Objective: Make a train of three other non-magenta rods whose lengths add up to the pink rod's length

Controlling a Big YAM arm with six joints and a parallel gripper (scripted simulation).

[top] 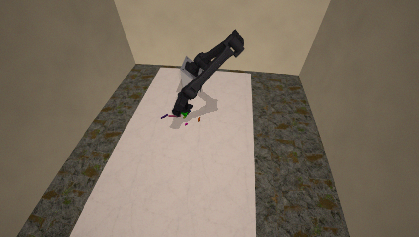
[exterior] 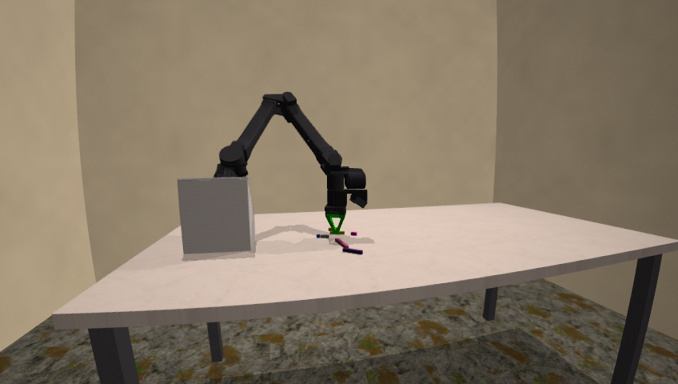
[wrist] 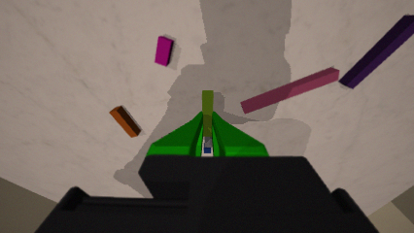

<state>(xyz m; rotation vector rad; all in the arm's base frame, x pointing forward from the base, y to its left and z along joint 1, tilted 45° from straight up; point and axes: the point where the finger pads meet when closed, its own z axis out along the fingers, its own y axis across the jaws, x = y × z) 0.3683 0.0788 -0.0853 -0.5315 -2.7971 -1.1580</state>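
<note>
My gripper is now right at the lime rod. Also, from my hand: magenta rod 70 mm ahead, 20 mm below, 10 mm to the left; blue rod 60 mm behind, 20 mm to the left, 20 mm below; grey rod 40 mm behind, 20 mm below, 10 mm to the left.
</note>
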